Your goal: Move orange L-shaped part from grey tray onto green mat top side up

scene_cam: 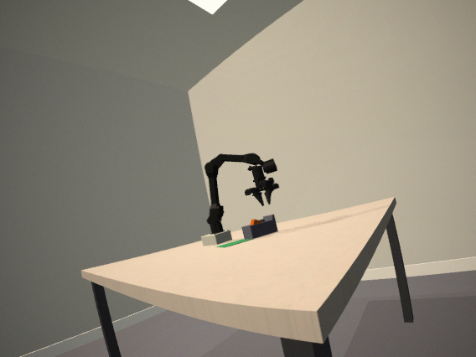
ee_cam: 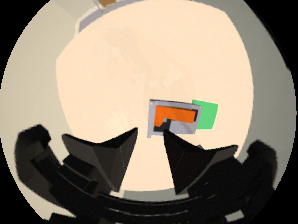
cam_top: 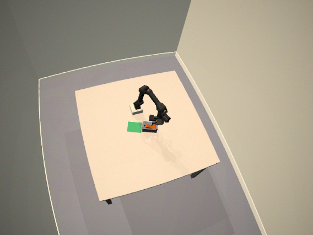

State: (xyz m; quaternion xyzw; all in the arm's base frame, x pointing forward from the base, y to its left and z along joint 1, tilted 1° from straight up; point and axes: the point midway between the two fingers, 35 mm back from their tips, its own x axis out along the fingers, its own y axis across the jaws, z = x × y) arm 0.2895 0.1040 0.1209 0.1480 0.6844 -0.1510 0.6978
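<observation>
My gripper tip is 3 cm past the orange L-shaped part, 4 cm to the left of it and 10 cm above it. Also, from my gripper tip: green mat: 10 cm behind, 20 cm to the right, 16 cm below.
</observation>
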